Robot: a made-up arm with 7 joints.
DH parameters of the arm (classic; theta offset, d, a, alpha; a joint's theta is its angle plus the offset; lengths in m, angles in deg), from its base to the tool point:
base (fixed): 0 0 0 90
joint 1: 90 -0.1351 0 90
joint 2: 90 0 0 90
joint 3: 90 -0.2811 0 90
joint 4: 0 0 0 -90
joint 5: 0 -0.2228 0 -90
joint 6: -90 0 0 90
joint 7: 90 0 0 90
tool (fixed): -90 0 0 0
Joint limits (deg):
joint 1: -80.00..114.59
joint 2: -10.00..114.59
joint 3: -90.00..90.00
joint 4: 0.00..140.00
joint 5: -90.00..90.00
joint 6: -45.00..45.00
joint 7: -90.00..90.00
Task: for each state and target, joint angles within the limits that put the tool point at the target. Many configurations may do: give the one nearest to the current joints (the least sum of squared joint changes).
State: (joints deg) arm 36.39 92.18 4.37 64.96 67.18 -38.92 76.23
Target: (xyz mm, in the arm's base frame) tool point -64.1 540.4 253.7
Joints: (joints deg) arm 40.39 114.59 21.20 33.80 67.18 -38.92 76.23
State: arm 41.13 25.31 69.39 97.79 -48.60 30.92 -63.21
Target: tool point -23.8 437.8 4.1
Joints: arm 80.23 49.98 90.00 106.92 -48.60 30.92 -63.21
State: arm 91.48 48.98 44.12 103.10 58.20 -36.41 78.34
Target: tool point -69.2 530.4 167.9
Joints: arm 87.09 85.97 32.66 61.07 58.20 -36.41 78.34
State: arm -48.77 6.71 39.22 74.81 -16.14 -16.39 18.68
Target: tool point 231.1 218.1 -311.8
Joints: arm 5.36 0.27 22.05 76.68 -16.14 -16.39 18.68
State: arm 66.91 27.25 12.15 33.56 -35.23 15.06 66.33
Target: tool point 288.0 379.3 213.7
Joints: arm 94.22 33.03 11.65 61.59 -35.23 15.06 66.33
